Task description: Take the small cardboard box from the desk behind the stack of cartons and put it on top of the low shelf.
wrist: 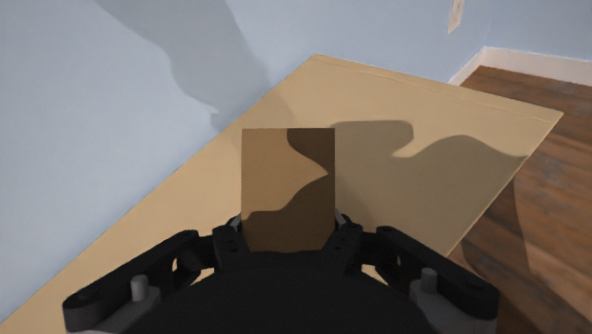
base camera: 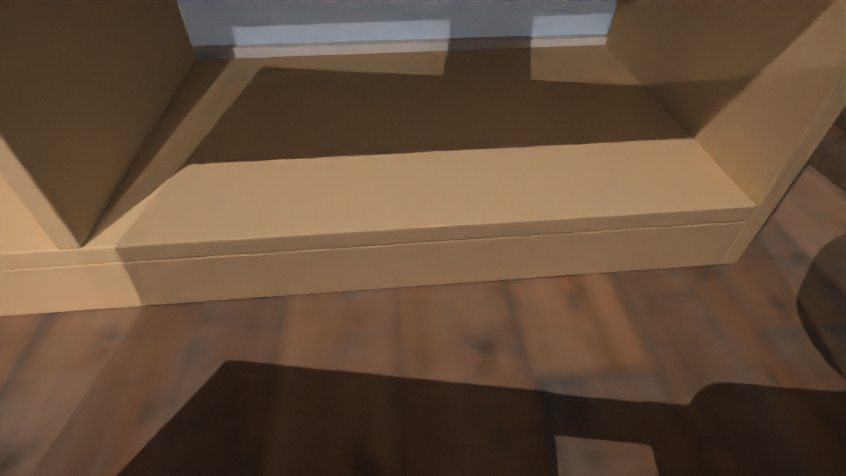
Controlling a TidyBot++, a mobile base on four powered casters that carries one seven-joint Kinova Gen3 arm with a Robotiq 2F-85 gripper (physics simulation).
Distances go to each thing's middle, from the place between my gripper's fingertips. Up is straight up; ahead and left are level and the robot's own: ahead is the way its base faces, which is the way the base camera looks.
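Visible: the small cardboard box [wrist: 287, 174], with my gripper 1 cm short of it, 1 cm to the left of it and 2 cm below it.
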